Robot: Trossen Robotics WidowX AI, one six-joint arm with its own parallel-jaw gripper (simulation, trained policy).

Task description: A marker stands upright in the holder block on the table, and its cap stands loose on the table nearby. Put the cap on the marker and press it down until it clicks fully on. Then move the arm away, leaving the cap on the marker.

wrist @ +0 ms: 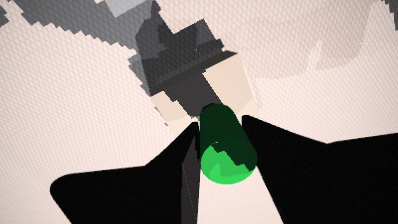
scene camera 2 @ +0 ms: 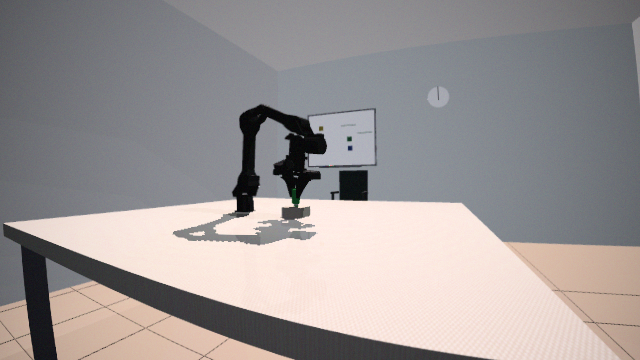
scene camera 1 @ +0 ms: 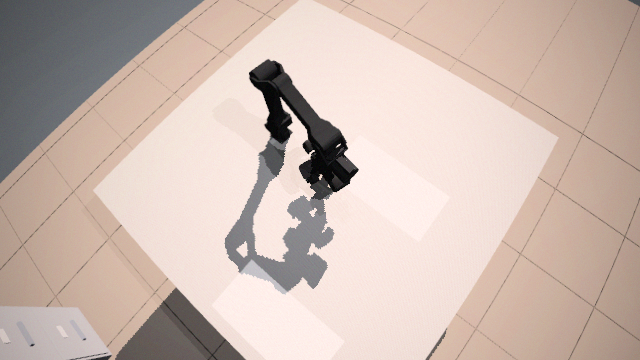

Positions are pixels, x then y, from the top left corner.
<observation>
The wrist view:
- my gripper: 220,124
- green cap: 227,156
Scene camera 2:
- my gripper: 294,197
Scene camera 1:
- my gripper: 326,171
</observation>
